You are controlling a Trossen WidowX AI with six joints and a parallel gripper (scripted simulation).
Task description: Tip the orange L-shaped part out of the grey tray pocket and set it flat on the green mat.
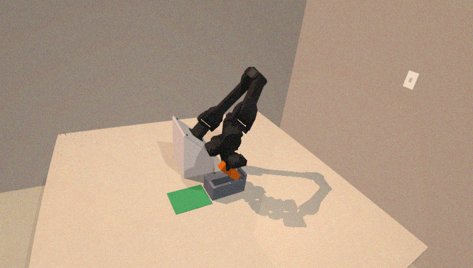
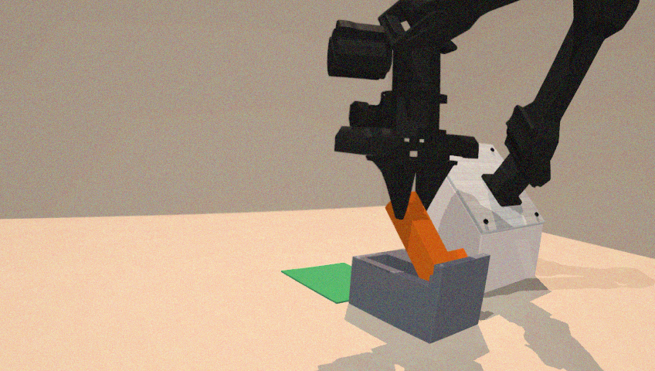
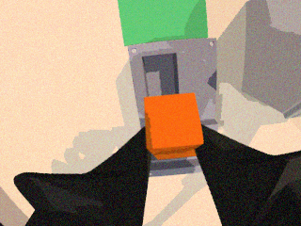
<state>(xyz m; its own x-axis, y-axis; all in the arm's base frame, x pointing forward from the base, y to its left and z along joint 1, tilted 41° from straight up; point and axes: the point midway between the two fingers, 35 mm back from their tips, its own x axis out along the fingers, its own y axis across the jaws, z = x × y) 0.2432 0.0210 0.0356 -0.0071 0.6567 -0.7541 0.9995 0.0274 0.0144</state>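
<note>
Now: gripper tip 1 cm past the green mat, 14 cm to the left of it and 14 cm above it. Round my gripper tip: orange L-shaped part (2 cm behind, 3 cm to the left, 3 cm below).
</note>
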